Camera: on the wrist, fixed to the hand. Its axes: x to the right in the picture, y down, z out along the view.
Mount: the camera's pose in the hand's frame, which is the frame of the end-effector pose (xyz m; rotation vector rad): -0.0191 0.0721 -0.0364 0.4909 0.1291 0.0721
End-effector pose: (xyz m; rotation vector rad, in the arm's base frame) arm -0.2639 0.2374 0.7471 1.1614 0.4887 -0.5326
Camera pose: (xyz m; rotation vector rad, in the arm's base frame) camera -0.2369 0.2962 0.7990 1.6847 0.4357 -0.5322
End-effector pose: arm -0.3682 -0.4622 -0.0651 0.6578 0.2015 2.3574
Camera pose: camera -0.4154 -0.5284 -0.0818 0.7460 0.8452 2.4357
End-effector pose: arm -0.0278 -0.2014 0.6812 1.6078 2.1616 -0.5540
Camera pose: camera 0.0439 -0.1786 0.7162 2.0084 2.1578 -1.0472
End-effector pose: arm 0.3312 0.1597 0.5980 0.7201 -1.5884 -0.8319
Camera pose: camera 0.3694 0.2110 0.6509 1.0333 -1.7055 -0.3307
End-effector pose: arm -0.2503 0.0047 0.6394 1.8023 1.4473 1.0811
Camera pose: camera -0.2474 -0.0330 0.7133 2.1622 1.8612 0.9456
